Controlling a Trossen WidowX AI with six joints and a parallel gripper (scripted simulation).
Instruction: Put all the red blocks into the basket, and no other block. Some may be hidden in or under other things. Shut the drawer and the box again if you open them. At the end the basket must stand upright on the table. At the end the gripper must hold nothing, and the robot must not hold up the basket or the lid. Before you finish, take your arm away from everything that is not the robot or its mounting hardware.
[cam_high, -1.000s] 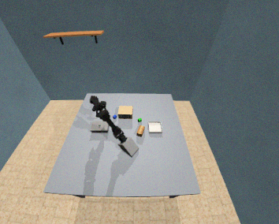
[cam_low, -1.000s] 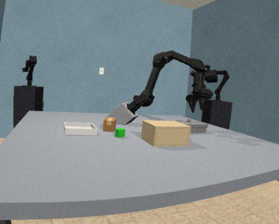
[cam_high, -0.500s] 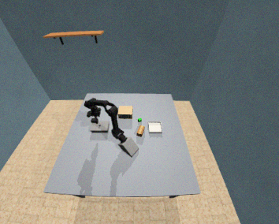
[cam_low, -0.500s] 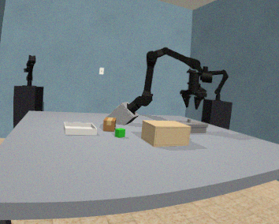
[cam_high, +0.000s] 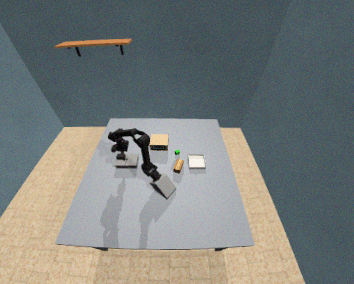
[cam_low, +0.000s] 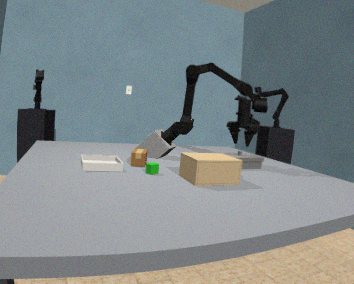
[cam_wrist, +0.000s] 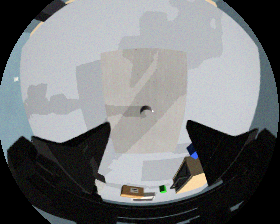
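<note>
Right now my hand is 80 mm above the grey lid. From my hand the other things lie so: blue block (190 mm ahead, 90 mm to the right, 110 mm below); then small brown box (80 mm ahead, 450 mm to the right, 100 mm below); then drawer unit (290 mm ahead, 200 mm to the right, 90 mm below).
</note>
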